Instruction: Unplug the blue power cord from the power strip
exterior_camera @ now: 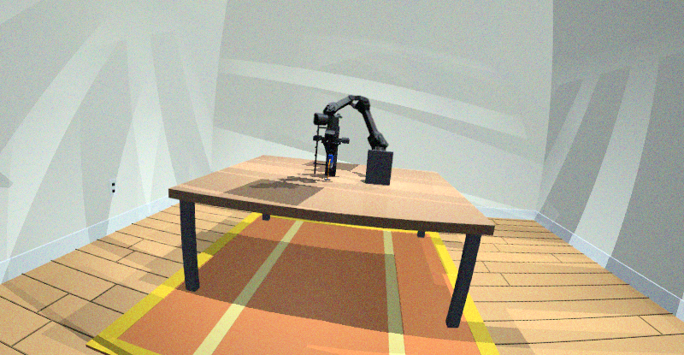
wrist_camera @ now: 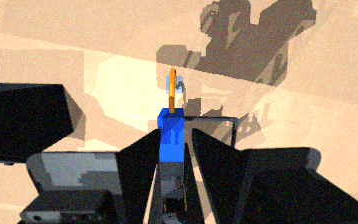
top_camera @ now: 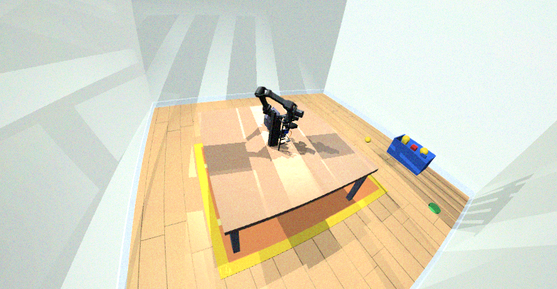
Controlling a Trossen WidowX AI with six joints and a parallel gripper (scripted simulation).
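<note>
The blue plug lies 3 cm to the right of my gripper tip and 1 cm below it. Also, from my gripper tip: thin dark upright rod 12 cm to the right, 8 cm ahead, 2 cm above.
</note>
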